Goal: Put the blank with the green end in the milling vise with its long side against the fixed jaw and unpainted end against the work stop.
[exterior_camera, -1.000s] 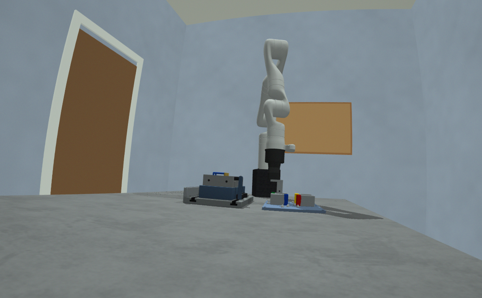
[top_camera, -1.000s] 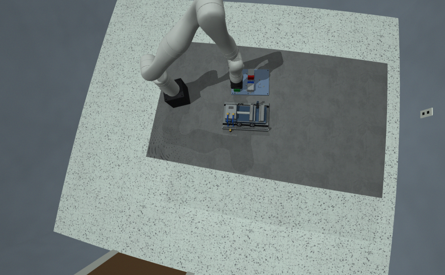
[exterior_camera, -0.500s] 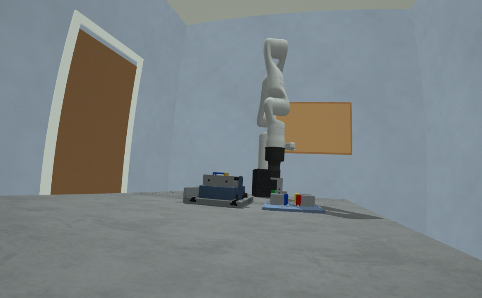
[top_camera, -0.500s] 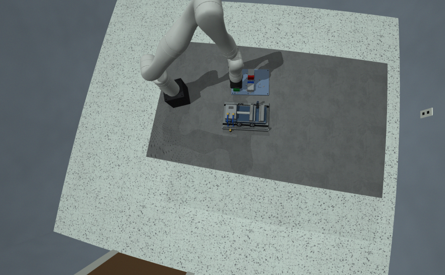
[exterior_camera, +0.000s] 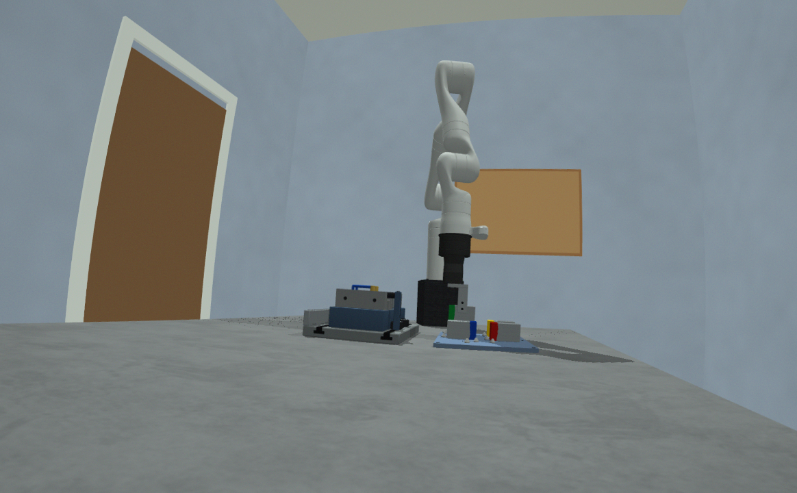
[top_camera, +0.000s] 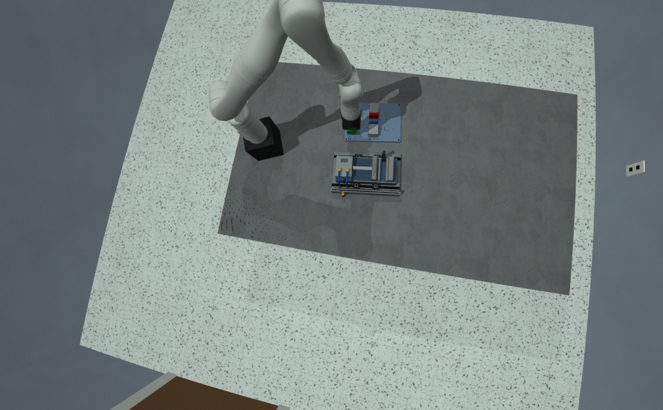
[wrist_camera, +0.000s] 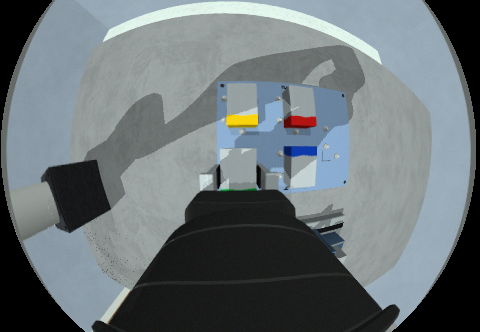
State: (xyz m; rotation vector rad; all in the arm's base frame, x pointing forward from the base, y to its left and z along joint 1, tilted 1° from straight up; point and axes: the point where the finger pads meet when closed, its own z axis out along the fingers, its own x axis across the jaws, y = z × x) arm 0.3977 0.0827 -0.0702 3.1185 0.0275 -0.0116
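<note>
The work stop rod lies 150 mm to the right of my hand, 140 mm ahead of it and 10 mm above it. Also, from my hand: green-ended blank: 20 mm below; blue-ended blank: 100 mm ahead, 50 mm below; yellow-ended blank: 90 mm to the left, 50 mm below.
</note>
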